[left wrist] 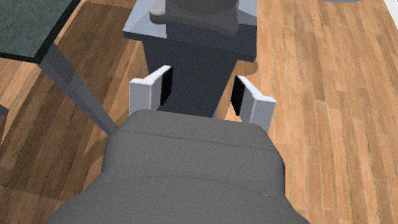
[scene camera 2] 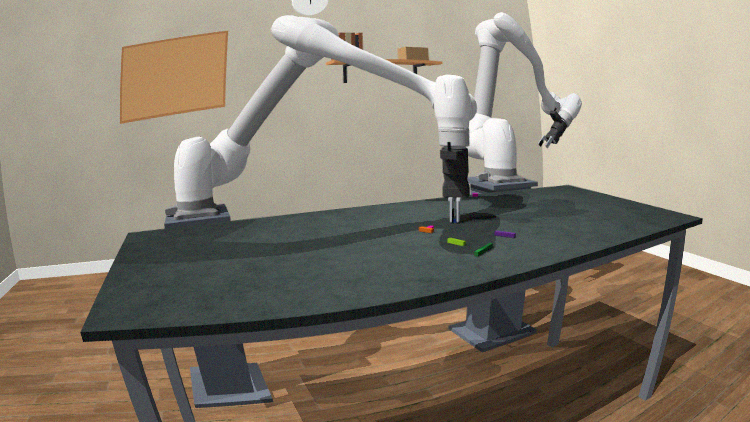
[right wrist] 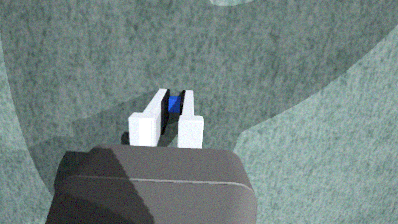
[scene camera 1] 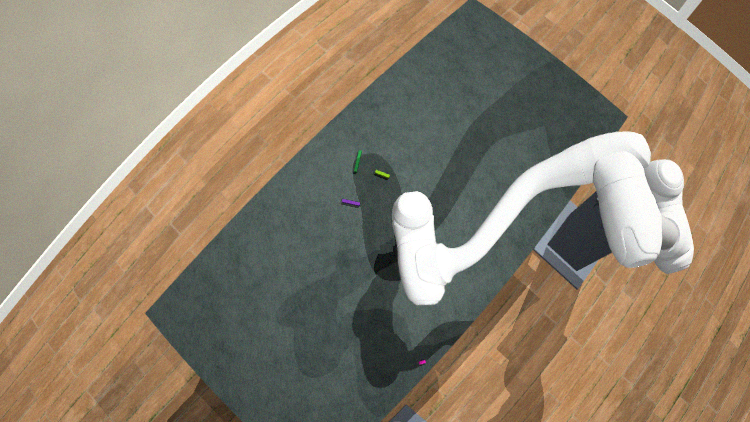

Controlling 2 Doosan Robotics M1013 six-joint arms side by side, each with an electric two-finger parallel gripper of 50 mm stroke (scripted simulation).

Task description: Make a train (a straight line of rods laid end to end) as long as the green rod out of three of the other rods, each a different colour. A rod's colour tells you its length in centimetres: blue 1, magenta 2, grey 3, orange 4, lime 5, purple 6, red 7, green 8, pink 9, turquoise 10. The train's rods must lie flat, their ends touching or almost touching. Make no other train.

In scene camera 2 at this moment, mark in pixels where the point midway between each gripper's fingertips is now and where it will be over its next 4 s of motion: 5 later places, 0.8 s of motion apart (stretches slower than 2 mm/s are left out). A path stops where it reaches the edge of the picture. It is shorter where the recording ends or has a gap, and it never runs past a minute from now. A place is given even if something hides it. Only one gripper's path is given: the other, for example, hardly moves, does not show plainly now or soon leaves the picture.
My right gripper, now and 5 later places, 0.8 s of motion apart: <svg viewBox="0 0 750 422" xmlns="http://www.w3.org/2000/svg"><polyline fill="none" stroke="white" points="454,221 454,195 461,187 476,181 475,176 476,181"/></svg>
